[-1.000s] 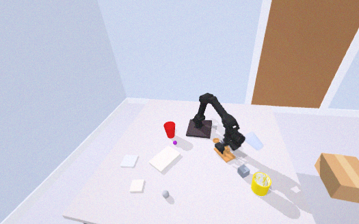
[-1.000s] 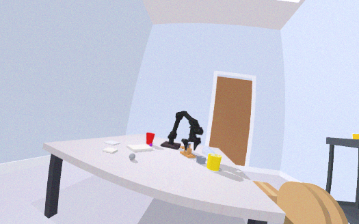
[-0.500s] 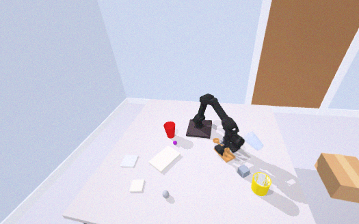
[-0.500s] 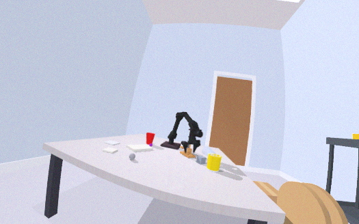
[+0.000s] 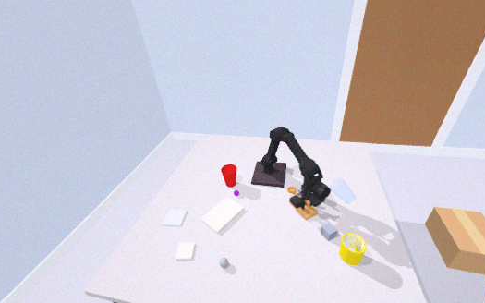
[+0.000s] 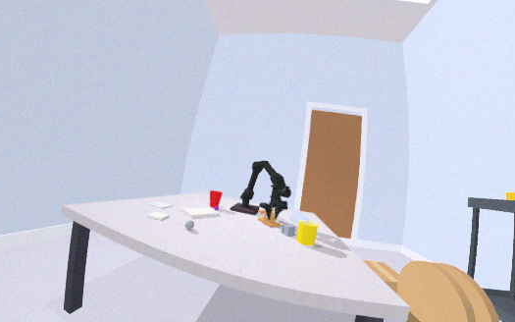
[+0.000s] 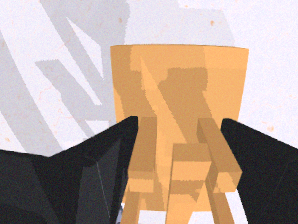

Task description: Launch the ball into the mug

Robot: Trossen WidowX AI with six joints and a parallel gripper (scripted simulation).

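The purple ball is 2 cm ahead of my gripper tip, 40 cm to the right of it and 2 cm below it. From my gripper tip the other things lie so: yellow mug (18 cm ahead, 22 cm to the left); wooden catapult (5 cm behind, 5 cm to the right, 2 cm above); grey cube (10 cm ahead, 12 cm to the left, 1 cm below).
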